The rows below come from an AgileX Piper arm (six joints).
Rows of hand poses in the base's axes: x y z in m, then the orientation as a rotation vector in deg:
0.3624, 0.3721, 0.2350, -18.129, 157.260, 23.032
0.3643, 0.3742, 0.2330, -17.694, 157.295, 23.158
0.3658, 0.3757, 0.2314, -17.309, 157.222, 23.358
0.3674, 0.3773, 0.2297, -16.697, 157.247, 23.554
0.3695, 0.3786, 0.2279, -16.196, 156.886, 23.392
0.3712, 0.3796, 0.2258, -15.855, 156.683, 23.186
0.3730, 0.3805, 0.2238, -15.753, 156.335, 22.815
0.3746, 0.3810, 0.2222, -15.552, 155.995, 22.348
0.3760, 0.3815, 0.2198, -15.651, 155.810, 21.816
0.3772, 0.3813, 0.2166, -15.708, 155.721, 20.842
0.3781, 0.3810, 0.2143, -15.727, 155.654, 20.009
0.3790, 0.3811, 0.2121, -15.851, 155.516, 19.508
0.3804, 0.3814, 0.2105, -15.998, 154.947, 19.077
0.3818, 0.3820, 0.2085, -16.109, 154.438, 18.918
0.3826, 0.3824, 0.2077, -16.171, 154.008, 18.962
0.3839, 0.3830, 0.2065, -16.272, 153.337, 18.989
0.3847, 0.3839, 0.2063, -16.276, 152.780, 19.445
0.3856, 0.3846, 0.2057, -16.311, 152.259, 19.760
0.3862, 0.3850, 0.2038, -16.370, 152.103, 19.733
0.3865, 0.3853, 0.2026, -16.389, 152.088, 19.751
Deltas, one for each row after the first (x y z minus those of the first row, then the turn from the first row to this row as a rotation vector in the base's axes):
0.0019, 0.0021, -0.0020, 0.136, 0.061, -0.284
0.0034, 0.0036, -0.0036, 0.335, 0.033, -0.527
0.0050, 0.0052, -0.0053, 0.543, 0.103, -0.925
0.0071, 0.0065, -0.0071, 0.574, -0.275, -1.316
0.0088, 0.0075, -0.0092, 0.522, -0.509, -1.594
0.0106, 0.0084, -0.0112, 0.356, -0.921, -1.736
0.0122, 0.0089, -0.0128, 0.136, -1.342, -1.961
0.0136, 0.0094, -0.0152, -0.200, -1.630, -1.977
0.0148, 0.0092, -0.0184, -0.849, -1.908, -2.080
0.0157, 0.0089, -0.0207, -1.403, -2.132, -2.188
0.0166, 0.0090, -0.0229, -1.734, -2.363, -2.179
0.0180, 0.0093, -0.0245, -1.939, -2.999, -2.166
0.0194, 0.0099, -0.0265, -1.966, -3.526, -2.137
0.0202, 0.0103, -0.0273, -1.863, -3.938, -2.109
0.0215, 0.0109, -0.0285, -1.731, -4.588, -2.067
0.0223, 0.0118, -0.0287, -1.312, -5.045, -2.027
0.0232, 0.0125, -0.0293, -1.000, -5.493, -1.983
0.0238, 0.0129, -0.0312, -0.996, -5.650, -1.952
0.0241, 0.0132, -0.0324, -0.983, -5.662, -1.937

